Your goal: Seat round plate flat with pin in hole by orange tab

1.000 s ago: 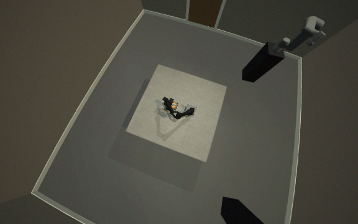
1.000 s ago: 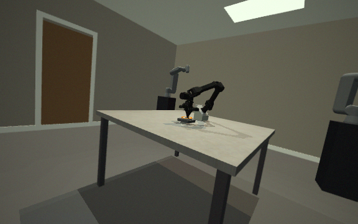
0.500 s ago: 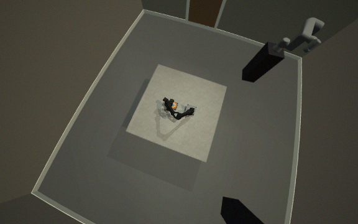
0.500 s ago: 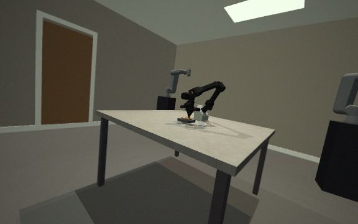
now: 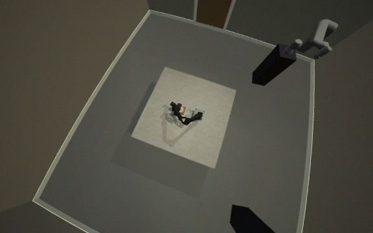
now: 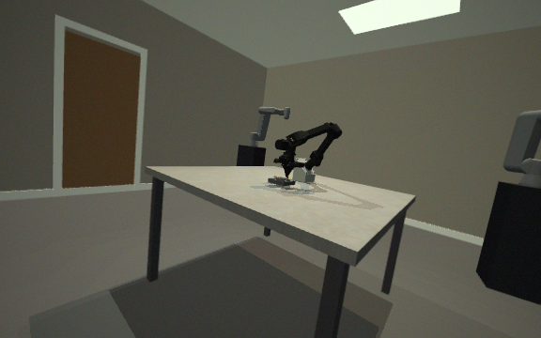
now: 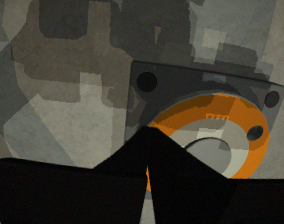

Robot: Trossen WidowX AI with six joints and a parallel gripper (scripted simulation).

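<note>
Right now the base is 40 mm to the right of my gripper tip, 30 mm below it and 30 mm behind it.
</note>
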